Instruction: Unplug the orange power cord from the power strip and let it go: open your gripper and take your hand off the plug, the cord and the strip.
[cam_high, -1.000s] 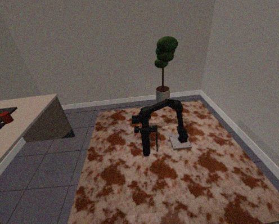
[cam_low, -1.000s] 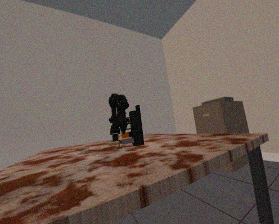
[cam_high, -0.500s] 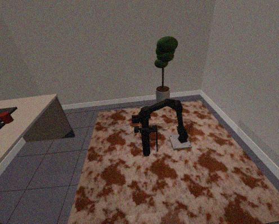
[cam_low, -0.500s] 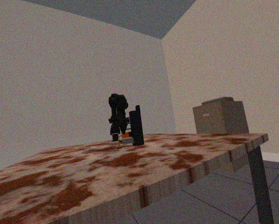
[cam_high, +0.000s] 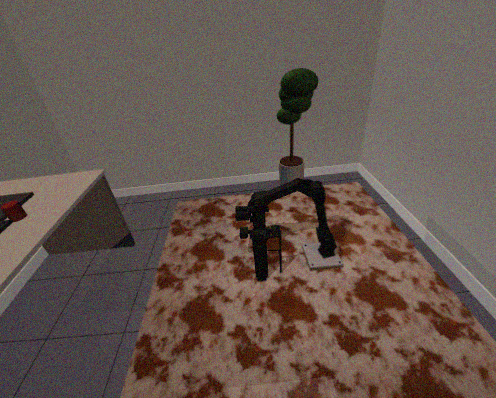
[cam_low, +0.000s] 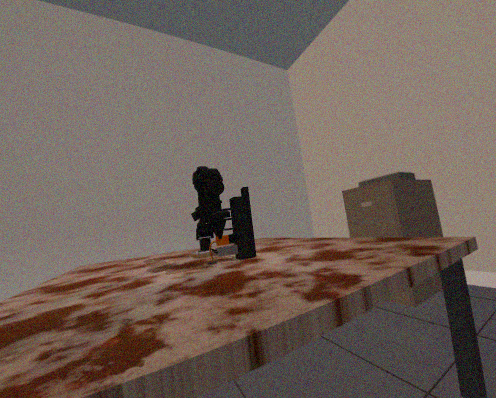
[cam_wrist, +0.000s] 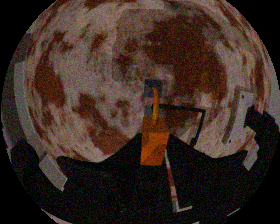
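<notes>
Right now the orange plug is 3 cm to the left of my gripper tip. Also, from my gripper tip: black power strip (10 cm to the left, 3 cm ahead, 3 cm above).
</notes>
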